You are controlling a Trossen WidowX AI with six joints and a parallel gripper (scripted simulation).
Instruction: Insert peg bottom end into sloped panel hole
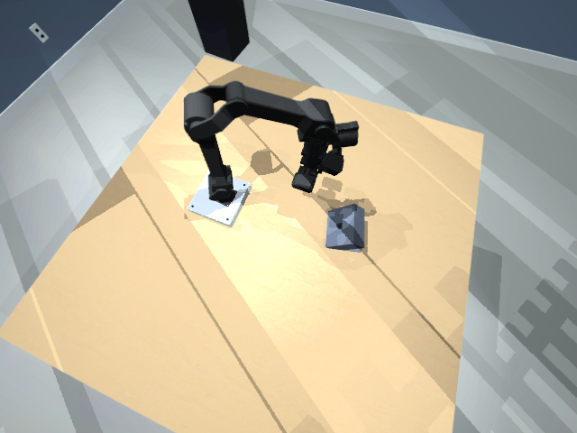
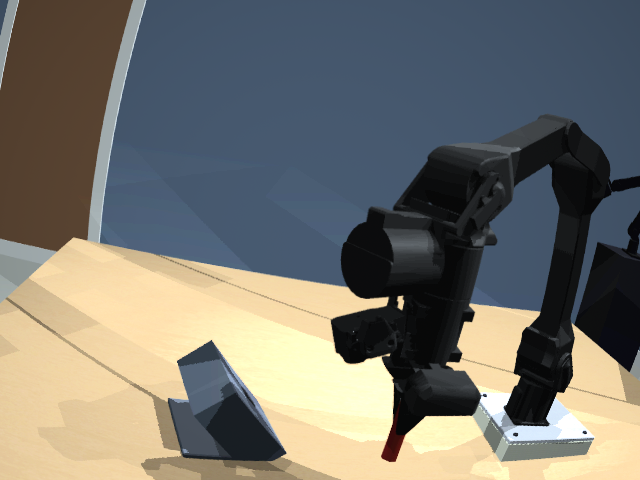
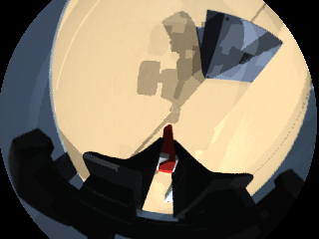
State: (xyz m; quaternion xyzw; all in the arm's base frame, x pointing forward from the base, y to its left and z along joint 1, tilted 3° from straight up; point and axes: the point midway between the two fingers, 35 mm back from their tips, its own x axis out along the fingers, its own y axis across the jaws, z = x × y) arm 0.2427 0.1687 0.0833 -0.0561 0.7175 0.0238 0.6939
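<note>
Right now my gripper tip is 180 mm short of the sloped panel, 90 mm to the left of it and 60 mm above it. The rest, counted from my gripper tip: red peg 20 mm above.
</note>
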